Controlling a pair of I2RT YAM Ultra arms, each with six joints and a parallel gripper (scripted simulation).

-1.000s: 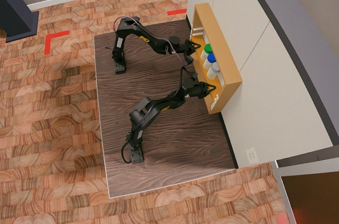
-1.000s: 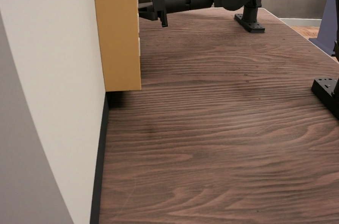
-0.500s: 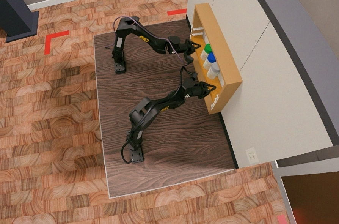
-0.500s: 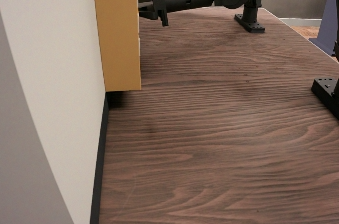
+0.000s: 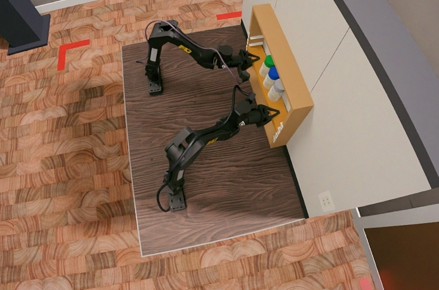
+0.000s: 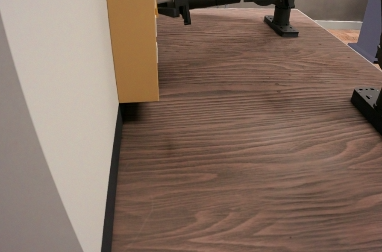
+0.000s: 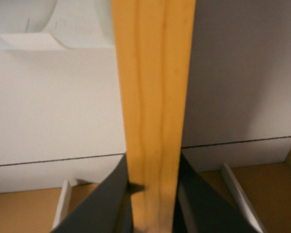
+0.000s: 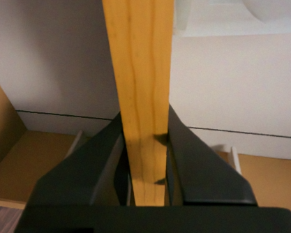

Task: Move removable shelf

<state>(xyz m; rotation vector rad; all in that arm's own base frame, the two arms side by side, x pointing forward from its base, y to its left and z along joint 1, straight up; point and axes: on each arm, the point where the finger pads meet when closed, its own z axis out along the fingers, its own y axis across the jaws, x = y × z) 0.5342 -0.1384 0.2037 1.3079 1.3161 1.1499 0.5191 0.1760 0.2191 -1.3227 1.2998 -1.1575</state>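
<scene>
Now: right hand 8 cm to the right of the grey-capped bottle, 6 cm below it and 1 cm short of it. The rest, counted from my right hand: orange wall rack 15 cm to the left, 4 cm above, 1 cm ahead; then blue-capped bottle 14 cm to the left, 6 cm above, 1 cm ahead; then removable shelf 15 cm to the left, 1 cm ahead.
Right now my left hand is 1 cm short of the green-capped bottle, 9 cm to the left of it and 6 cm below it. Also, from my left hand: orange wall rack (1 cm ahead, 15 cm to the right, 4 cm above); blue-capped bottle (1 cm ahead, 15 cm to the right, 6 cm above); removable shelf (15 cm to the right).
</scene>
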